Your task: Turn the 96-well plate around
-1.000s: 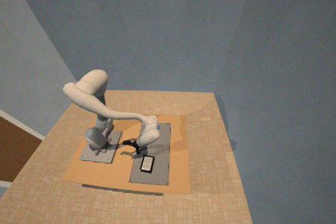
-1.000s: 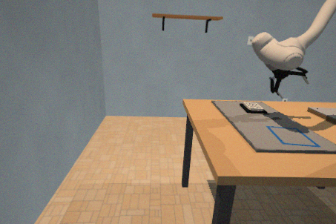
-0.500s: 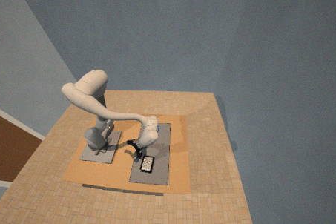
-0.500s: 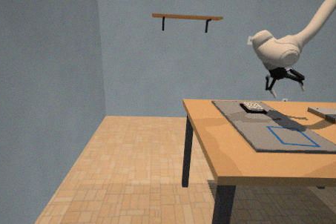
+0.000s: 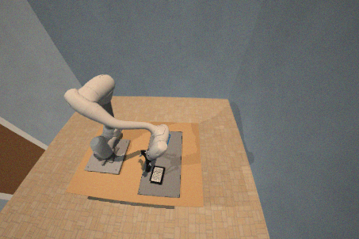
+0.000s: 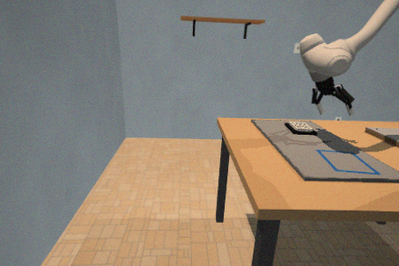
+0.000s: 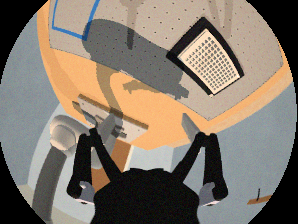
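My gripper is now 140 mm short of the white 96-well plate, 60 mm to the left of it and 100 mm above it. From my hand the other things lie so: black plate nest N1: 140 mm ahead, 60 mm to the right, 110 mm below.
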